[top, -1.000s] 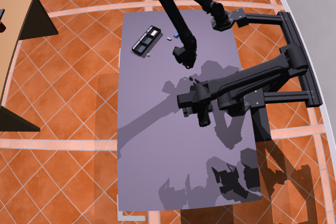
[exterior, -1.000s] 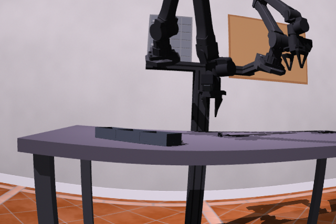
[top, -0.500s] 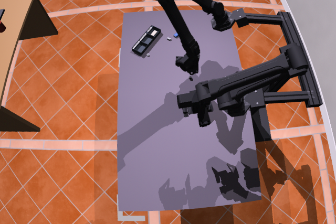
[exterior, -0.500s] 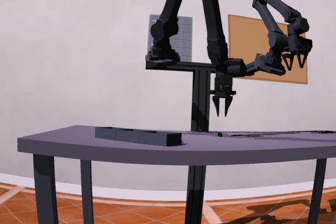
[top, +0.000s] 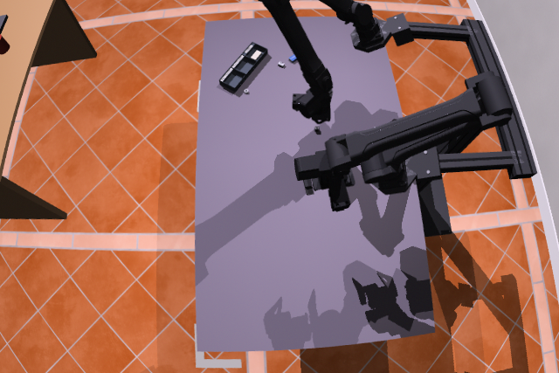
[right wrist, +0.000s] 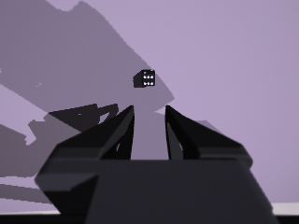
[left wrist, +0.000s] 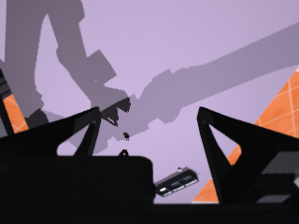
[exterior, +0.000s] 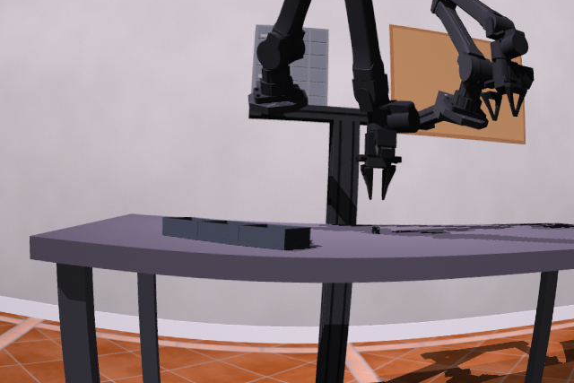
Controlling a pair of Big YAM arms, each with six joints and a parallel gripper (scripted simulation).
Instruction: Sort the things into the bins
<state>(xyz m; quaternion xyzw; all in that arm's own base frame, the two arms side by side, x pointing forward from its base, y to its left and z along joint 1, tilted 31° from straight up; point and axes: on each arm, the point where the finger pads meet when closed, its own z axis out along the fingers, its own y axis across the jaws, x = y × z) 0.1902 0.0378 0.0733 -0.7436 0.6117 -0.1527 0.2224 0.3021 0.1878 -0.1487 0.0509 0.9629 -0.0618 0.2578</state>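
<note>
Now: the white card 25 cm ahead of my right hand, 37 cm to the right of it and 8 cm below it. Round my right hand: bin row 30 cm ahead, 31 cm to the right, 7 cm below.
</note>
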